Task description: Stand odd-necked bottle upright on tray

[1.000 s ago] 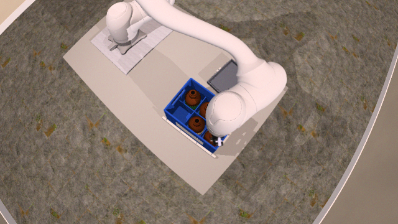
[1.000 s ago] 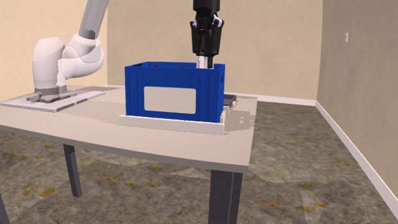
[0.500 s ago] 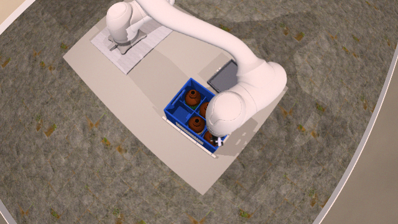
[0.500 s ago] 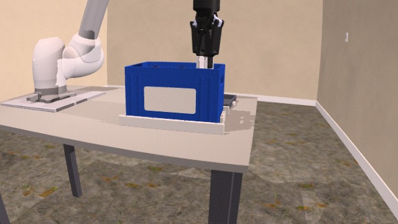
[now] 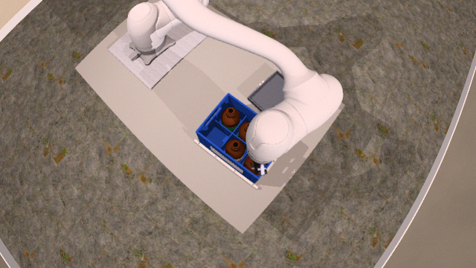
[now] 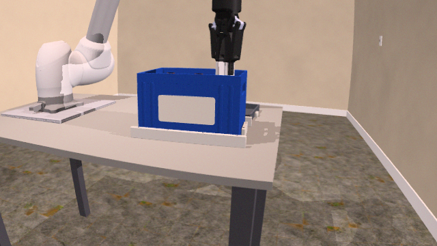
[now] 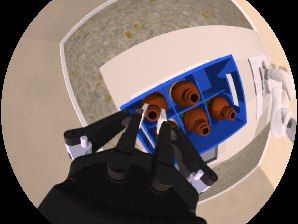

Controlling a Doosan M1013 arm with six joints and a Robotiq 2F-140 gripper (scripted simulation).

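The bottle is 9 cm below my hand. Round my hand: crate: 10 cm behind, 9 cm below, 3 cm to the left; then dark grey tray: 29 cm to the left, 16 cm below, 10 cm behind.
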